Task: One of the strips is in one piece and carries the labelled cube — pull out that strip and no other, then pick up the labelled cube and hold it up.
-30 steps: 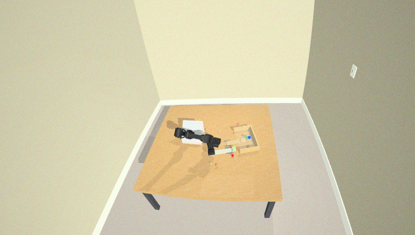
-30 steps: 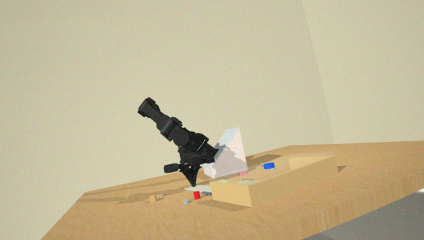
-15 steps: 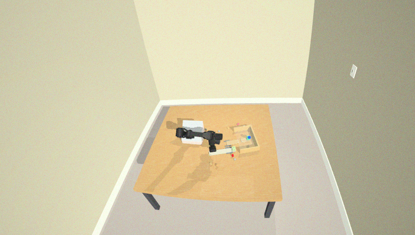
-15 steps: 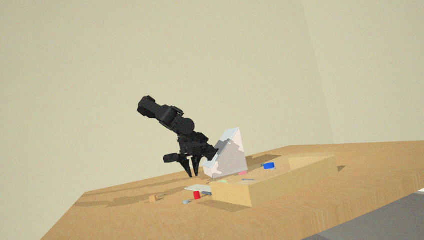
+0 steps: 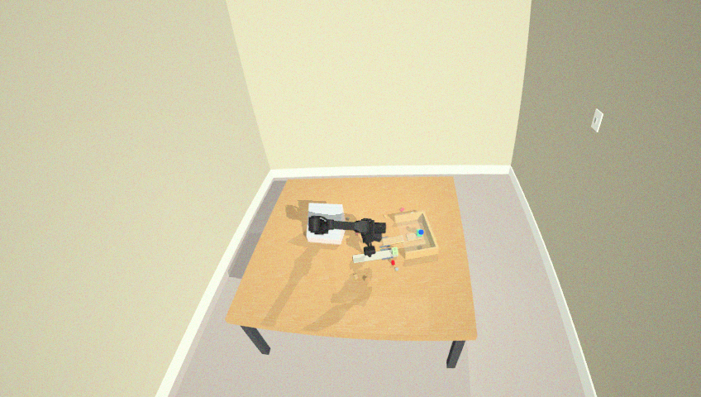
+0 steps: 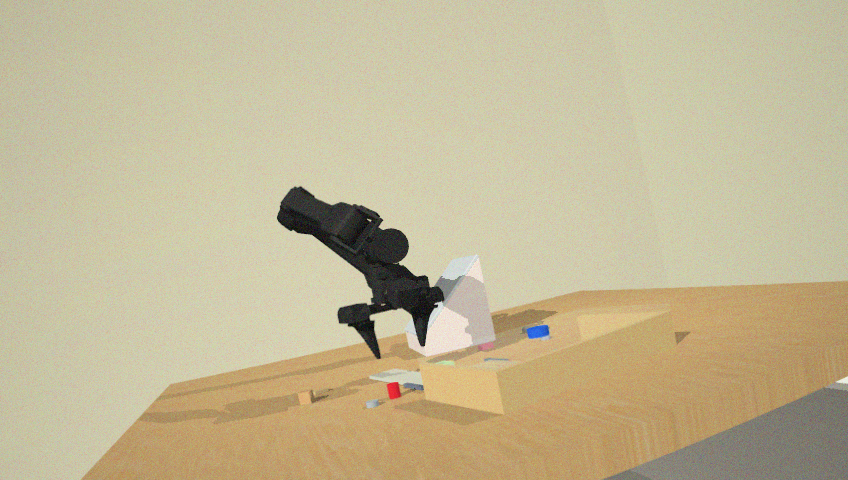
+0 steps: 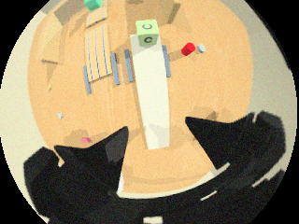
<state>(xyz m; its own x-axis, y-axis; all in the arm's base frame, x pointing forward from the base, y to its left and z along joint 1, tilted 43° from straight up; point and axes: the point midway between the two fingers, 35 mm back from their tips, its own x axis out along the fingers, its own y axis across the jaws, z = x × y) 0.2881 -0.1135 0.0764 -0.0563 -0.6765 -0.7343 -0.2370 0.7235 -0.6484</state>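
Now: the light green labelled cube 14 cm ahead of my gripper tip, 3 cm to the left of it and 3 cm below it. From my gripper tip the other things lie so: tan cube: 18 cm to the right, 4 cm below, 1 cm ahead; blue disc: 29 cm ahead, 13 cm to the left, 2 cm above; red cylinder: 14 cm ahead, 5 cm to the right, 4 cm below.
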